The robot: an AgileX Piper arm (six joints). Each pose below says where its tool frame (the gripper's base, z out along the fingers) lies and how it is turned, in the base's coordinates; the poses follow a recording.
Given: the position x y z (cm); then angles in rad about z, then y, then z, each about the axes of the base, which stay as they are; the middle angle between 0 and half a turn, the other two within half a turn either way.
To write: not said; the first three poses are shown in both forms.
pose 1, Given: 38.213 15.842 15.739 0.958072 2.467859 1.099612
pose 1, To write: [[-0.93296 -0.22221 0.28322 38.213], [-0.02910 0.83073 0.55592 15.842], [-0.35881 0.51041 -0.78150 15.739], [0 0 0 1]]
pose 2, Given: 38.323 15.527 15.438 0.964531 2.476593 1.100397
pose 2, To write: [[-0.93575 -0.21481 0.27968 38.323], [-0.02722 0.83470 0.55004 15.527], [-0.35160 0.50709 -0.78692 15.438], [0 0 0 1]]
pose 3, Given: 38.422 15.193 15.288 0.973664 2.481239 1.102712
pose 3, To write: [[-0.93835 -0.20713 0.27675 38.422], [-0.02320 0.83654 0.54742 15.193], [-0.34490 0.50725 -0.78978 15.288], [0 0 0 1]]
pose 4, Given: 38.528 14.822 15.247 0.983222 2.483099 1.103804
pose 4, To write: [[-0.94056 -0.19863 0.27549 38.528], [-0.01680 0.83735 0.54641 14.822], [-0.33922 0.50930 -0.79091 15.247], [0 0 0 1]]
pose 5, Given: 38.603 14.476 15.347 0.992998 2.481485 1.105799
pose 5, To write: [[-0.94219 -0.19147 0.27497 38.603], [-0.01001 0.83636 0.54809 14.476], [-0.33492 0.51366 -0.78993 15.347], [0 0 0 1]]
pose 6, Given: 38.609 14.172 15.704 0.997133 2.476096 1.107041
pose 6, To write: [[-0.94216 -0.18986 0.27619 38.609], [-0.00611 0.83367 0.55223 14.172], [-0.33510 0.51861 -0.78661 15.704], [0 0 0 1]]
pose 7, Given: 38.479 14.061 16.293 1.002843 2.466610 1.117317
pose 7, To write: [[-0.94178 -0.19521 0.27376 38.479], [-0.00819 0.82728 0.56173 14.061], [-0.33613 0.52678 -0.78072 16.293], [0 0 0 1]]
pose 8, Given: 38.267 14.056 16.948 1.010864 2.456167 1.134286
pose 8, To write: [[-0.94168 -0.20401 0.26762 38.267], [-0.01440 0.81898 0.57365 14.056], [-0.33621 0.53634 -0.77415 16.948], [0 0 0 1]]
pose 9, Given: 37.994 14.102 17.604 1.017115 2.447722 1.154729
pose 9, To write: [[-0.94141 -0.21667 0.25847 37.994], [-0.02597 0.81065 0.58496 14.102], [-0.33627 0.54397 -0.76878 17.604], [0 0 0 1]]
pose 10, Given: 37.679 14.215 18.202 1.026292 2.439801 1.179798
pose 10, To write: [[-0.94159 -0.22994 0.24604 37.679], [-0.03973 0.80136 0.59686 14.215], [-0.33441 0.55222 -0.76369 18.202], [0 0 0 1]]
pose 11, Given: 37.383 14.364 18.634 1.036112 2.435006 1.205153
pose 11, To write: [[-0.94213 -0.24189 0.23214 37.383], [-0.05430 0.79336 0.60632 14.364], [-0.33083 0.55863 -0.76058 18.634], [0 0 0 1]]
